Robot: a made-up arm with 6 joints.
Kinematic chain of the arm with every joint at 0, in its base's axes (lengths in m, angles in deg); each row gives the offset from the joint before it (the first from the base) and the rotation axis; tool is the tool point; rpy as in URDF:
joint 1: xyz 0 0 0.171 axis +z
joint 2: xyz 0 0 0 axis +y
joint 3: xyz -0.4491 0 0.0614 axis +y
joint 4: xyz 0.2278 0 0.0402 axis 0.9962 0 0.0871
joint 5: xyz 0 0 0 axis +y
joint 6: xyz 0.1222 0 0.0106 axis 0.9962 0 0.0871
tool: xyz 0 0 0 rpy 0 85 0
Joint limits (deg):
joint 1: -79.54..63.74
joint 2: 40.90..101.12
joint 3: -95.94..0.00
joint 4: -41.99..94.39
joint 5: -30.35..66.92
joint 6: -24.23..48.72
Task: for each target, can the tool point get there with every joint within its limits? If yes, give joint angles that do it. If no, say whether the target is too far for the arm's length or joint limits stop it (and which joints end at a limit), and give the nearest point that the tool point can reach.
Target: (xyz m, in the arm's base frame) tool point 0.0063 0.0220 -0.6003
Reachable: no: joint limits stop it (at a limit: joint 1, joint 2, joint 3) | nearest point 0.0559 0.1144 0.2468 | short by 0.854 m
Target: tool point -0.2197 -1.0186 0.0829
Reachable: no: too far | nearest point 0.0208 -0.4366 0.4183 | short by 0.713 m
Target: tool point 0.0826 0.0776 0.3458
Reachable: yes | joints 5.13 71.37 -13.54 57.52 42.46 7.74
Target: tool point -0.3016 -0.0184 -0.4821
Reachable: no: joint limits stop it (at a limit: joint 2, joint 3, joint 5) | nearest point -0.1278 -0.0078 0.2731 | short by 0.775 m
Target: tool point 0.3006 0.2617 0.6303
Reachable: yes | joints 41.18 87.97 -82.05 -8.97 2.89 29.69
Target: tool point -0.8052 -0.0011 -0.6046
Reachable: no: too far | nearest point -0.1281 -0.0002 0.2731 | short by 1.109 m
